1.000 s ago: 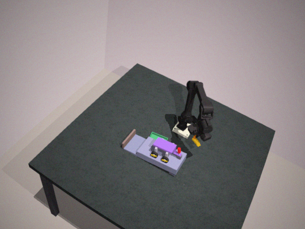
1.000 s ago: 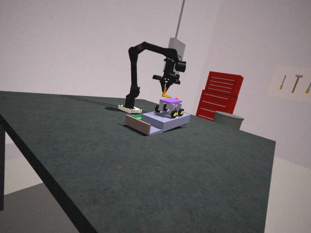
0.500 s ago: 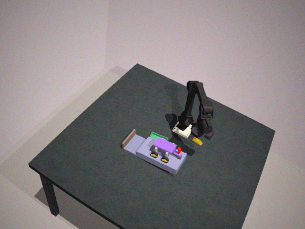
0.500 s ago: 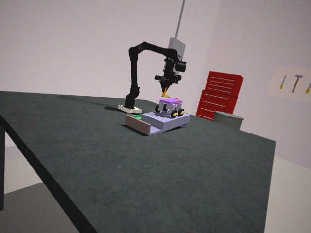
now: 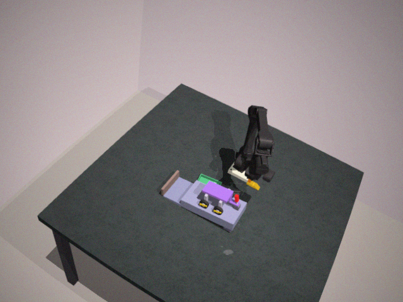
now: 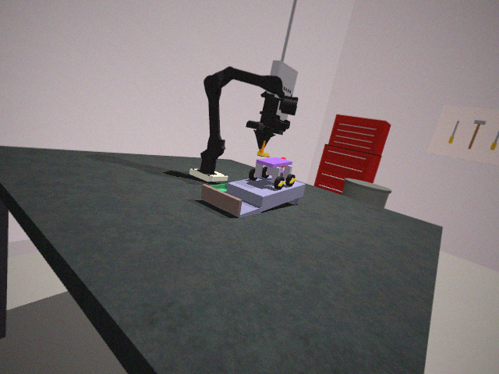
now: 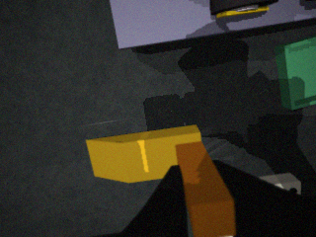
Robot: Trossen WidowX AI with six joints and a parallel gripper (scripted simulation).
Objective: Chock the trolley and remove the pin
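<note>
My gripper tip is now 12 cm short of the red-headed stop pin, 2 cm to the right of it and 5 cm above it. From my gripper tip the other things lie so: yellow chock (2 cm to the left, 1 cm below); then lavender ramp (15 cm ahead, 8 cm to the right, 13 cm below); then trolley (15 cm ahead, 7 cm to the right, 6 cm below).
</note>
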